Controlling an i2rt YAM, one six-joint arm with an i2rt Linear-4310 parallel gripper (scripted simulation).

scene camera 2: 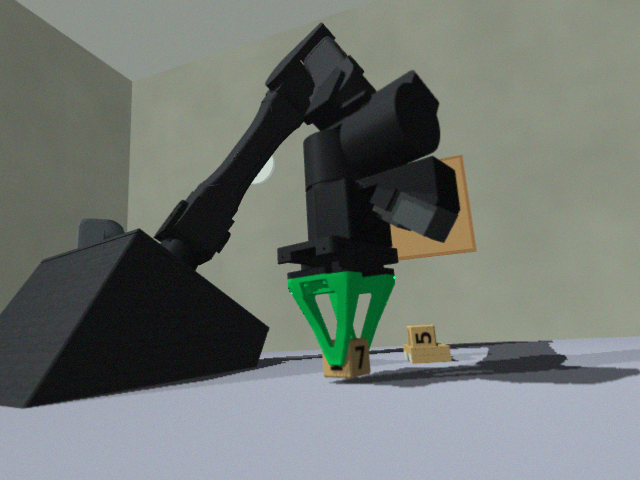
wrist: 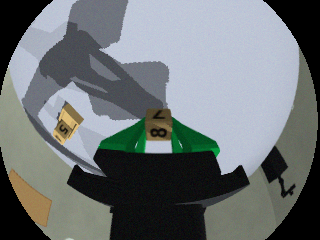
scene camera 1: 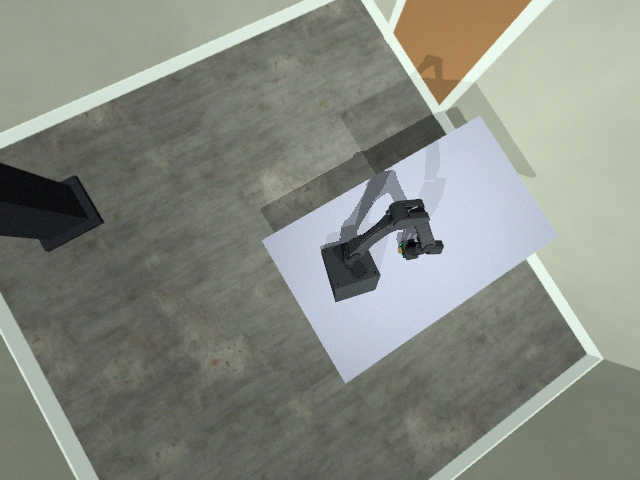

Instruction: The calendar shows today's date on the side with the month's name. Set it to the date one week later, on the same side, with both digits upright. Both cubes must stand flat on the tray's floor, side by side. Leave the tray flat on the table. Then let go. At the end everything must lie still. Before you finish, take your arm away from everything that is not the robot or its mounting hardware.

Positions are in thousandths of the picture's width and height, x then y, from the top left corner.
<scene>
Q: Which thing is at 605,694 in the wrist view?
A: My gripper.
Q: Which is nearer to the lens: the wooden cube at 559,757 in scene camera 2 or the wooden tray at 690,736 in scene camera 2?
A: The wooden cube.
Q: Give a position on a wooden cube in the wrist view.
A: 495,510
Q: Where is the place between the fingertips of my gripper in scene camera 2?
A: At 543,757
</scene>
